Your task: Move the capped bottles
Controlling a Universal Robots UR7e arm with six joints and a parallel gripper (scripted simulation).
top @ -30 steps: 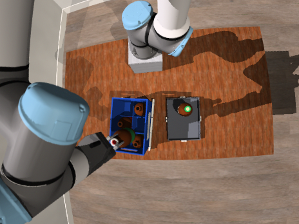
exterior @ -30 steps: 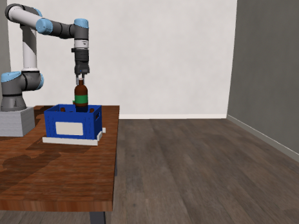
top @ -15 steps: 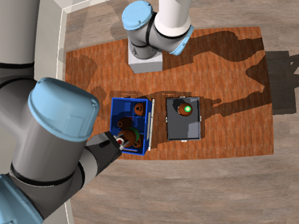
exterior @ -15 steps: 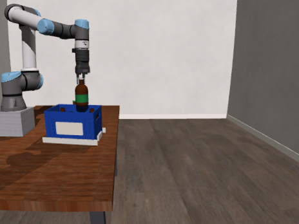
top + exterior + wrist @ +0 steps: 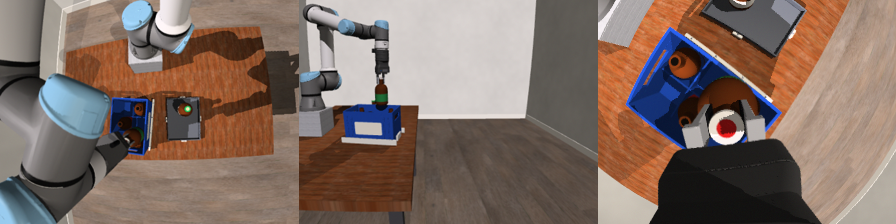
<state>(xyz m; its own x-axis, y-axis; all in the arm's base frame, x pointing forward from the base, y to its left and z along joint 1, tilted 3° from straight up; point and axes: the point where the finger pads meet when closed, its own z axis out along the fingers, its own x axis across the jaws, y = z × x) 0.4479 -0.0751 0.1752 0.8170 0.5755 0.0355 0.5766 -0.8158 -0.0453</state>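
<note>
My hand is 6 cm above the red-capped bottle. The rest, counted from my hand: brown bottle: 6 cm ahead, 2 cm to the right, 24 cm below; blue crate: 4 cm behind, 5 cm to the right, 24 cm below; green-capped bottle: 10 cm behind, 24 cm to the left, 24 cm below.
</note>
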